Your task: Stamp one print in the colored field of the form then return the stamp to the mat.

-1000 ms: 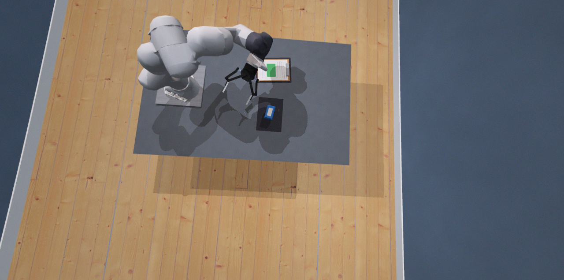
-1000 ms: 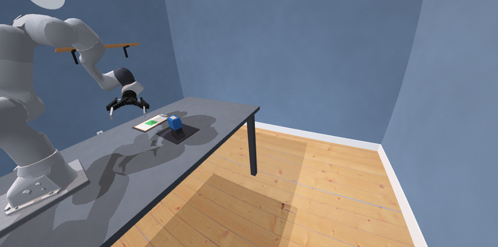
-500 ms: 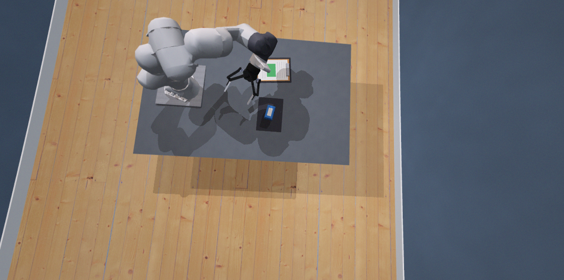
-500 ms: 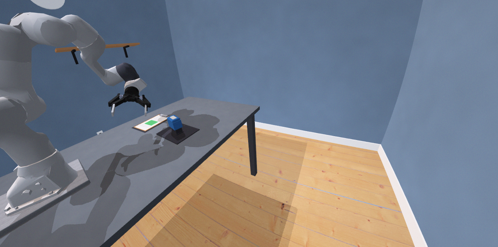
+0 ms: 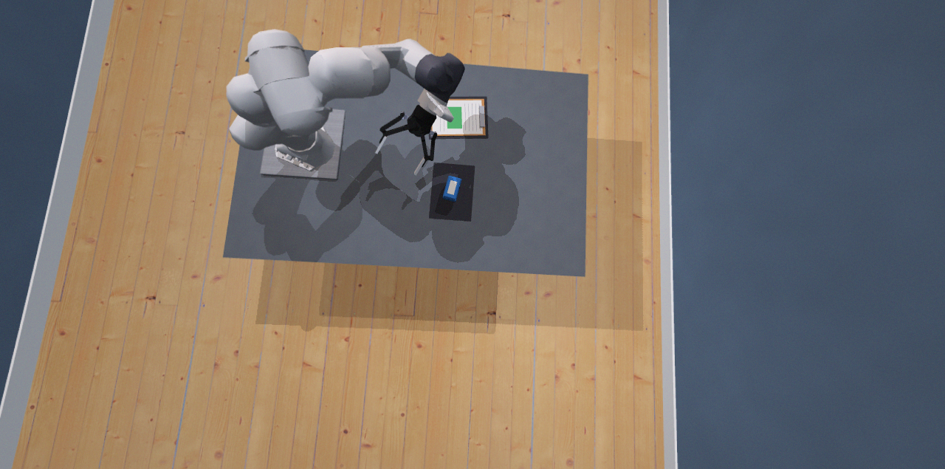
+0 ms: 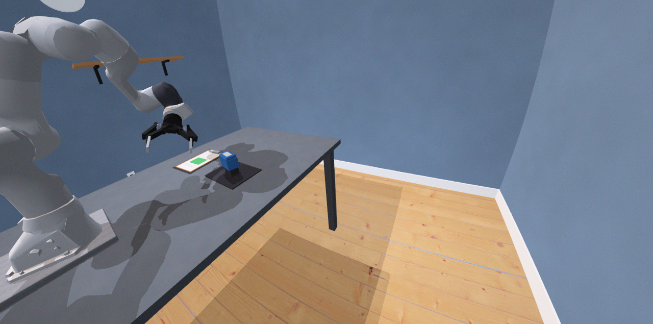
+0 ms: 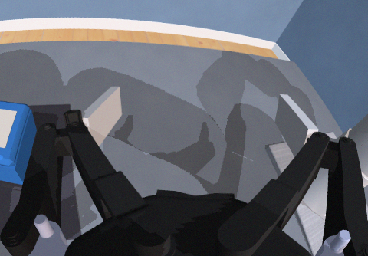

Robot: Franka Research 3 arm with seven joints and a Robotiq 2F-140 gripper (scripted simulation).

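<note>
My gripper is now 20 cm short of the blue stamp, 15 cm above it and 3 cm to the left of it. From my hand the other things lie so: dark mat: 20 cm below, 20 cm ahead, 3 cm to the right; then form: 28 cm to the left, 20 cm below, 17 cm ahead.
</note>
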